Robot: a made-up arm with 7 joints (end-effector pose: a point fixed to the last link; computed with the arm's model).
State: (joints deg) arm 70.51 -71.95 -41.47 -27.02 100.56 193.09 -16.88
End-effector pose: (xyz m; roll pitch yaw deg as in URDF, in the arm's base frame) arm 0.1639 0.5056 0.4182 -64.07 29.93 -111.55
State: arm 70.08 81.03 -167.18 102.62 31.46 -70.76 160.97
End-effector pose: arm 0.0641 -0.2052 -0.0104 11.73 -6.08 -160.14
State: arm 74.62 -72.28 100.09 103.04 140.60 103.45 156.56
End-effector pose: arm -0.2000 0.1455 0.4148 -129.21 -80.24 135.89
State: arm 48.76 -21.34 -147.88 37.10 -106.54 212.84 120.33
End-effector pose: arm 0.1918 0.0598 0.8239 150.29 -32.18 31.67
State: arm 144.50 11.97 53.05 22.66 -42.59 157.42 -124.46
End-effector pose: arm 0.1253 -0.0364 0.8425 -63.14 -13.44 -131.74
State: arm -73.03 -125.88 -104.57 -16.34 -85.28 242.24 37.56
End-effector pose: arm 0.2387 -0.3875 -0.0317 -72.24 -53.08 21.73
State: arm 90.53 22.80 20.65 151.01 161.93 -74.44 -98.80
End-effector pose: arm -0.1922 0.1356 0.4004 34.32 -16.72 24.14
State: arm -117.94 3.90 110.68 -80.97 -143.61 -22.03 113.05
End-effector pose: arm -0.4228 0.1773 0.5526 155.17 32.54 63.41
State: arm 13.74 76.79 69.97 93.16 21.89 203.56 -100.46
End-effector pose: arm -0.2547 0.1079 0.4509 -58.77 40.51 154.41
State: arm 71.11 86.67 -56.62 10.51 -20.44 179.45 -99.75
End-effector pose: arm -0.1119 -0.5392 0.2744 178.13 -78.25 174.36
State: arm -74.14 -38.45 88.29 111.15 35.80 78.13 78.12
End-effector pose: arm 0.3560 -0.1214 0.3872 -134.57 61.08 -90.38
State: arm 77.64 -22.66 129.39 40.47 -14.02 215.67 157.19
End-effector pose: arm -0.0959 0.1536 0.7531 102.05 -55.64 95.15
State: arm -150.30 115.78 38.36 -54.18 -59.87 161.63 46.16
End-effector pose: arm 0.1131 0.2633 -0.0634 -158.72 -36.59 -155.40
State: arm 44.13 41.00 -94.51 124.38 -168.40 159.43 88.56
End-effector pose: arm 0.1699 -0.1979 0.4916 -155.95 -50.07 29.13
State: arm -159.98 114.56 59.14 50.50 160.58 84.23 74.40
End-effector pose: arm 0.5260 -0.1327 0.1793 -89.37 16.48 -108.44
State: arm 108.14 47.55 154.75 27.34 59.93 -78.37 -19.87
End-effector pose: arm 0.1888 -0.5650 0.4457 -118.20 23.58 -14.18
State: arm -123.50 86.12 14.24 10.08 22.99 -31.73 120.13
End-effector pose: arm 0.3522 0.5813 0.4916 -57.14 -12.07 174.04
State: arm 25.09 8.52 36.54 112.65 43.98 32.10 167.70
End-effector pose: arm 0.2313 0.2619 0.4633 144.71 17.09 -129.65
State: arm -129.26 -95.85 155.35 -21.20 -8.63 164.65 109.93
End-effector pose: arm -0.3551 -0.3408 0.0916 -178.70 34.87 -55.59
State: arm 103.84 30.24 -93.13 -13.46 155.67 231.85 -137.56
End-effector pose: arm 0.0109 -0.1397 0.8345 -134.08 -0.01 -70.94
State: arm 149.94 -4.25 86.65 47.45 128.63 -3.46 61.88
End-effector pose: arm -0.1127 -0.2998 0.8468 -61.23 7.87 -87.25
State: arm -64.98 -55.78 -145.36 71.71 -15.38 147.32 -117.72
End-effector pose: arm -0.0078 -0.3250 0.7174 -52.29 11.58 -170.53
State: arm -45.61 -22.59 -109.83 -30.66 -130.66 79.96 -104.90
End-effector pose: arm 0.3567 -0.2688 0.7505 29.65 -36.55 148.99
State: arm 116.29 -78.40 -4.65 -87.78 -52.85 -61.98 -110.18
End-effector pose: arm 0.0011 0.2446 0.6789 143.04 7.56 169.32
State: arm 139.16 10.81 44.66 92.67 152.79 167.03 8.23
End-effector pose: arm -0.1677 -0.1205 0.5357 -146.00 20.33 4.54
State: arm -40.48 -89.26 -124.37 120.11 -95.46 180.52 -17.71
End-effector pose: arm 0.0280 -0.4184 0.3798 175.97 31.12 34.40
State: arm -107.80 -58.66 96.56 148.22 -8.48 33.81 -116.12
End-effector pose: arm 0.2341 -0.0836 0.2701 154.46 -47.06 134.87
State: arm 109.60 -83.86 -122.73 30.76 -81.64 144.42 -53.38
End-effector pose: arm -0.0714 0.6024 0.2861 -121.72 15.07 -33.66
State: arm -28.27 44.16 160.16 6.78 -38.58 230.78 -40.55
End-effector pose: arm -0.3303 0.2135 0.6850 176.75 77.17 112.73
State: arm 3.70 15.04 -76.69 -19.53 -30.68 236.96 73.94
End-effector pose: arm -0.2328 -0.0145 0.7937 167.20 28.89 -176.31
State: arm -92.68 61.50 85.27 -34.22 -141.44 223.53 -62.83
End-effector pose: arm -0.2367 0.4510 0.4076 -134.76 -49.92 -58.00
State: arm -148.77 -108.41 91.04 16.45 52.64 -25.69 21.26
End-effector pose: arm -0.4664 -0.4855 0.0959 -29.45 5.62 -100.09
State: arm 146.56 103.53 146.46 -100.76 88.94 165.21 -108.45
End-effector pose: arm 0.4158 -0.0669 0.3793 -40.06 -16.17 137.55
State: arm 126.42 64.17 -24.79 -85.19 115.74 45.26 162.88
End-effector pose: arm 0.2137 -0.5178 0.1776 -139.21 -51.93 165.80
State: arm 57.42 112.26 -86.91 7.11 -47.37 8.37 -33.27
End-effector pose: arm -0.3372 -0.5893 -0.0228 -132.04 -8.70 -98.99
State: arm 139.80 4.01 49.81 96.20 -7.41 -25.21 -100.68
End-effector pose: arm -0.3756 0.0140 0.5437 -149.84 5.18 -70.61
